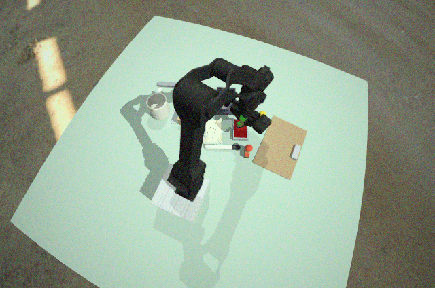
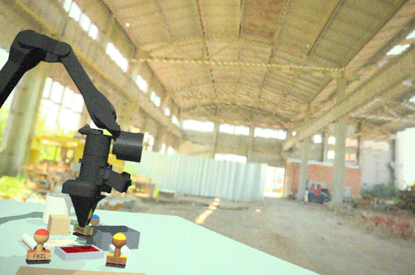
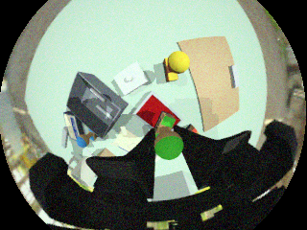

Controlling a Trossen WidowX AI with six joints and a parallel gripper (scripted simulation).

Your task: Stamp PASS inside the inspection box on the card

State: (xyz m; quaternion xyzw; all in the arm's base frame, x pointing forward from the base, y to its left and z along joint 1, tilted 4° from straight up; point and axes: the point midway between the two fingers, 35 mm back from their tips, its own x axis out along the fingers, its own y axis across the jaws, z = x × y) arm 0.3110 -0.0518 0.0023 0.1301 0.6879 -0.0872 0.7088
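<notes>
Right now my gripper tip is 60 mm above the red ink pad. Also, from my gripper tip: PASS stamp: right at my gripper tip; then yellow-knobbed hold stamp: 70 mm ahead, 50 mm to the right, 50 mm below; then red-knobbed fail stamp: 80 mm behind, 60 mm to the right, 50 mm below.
</notes>
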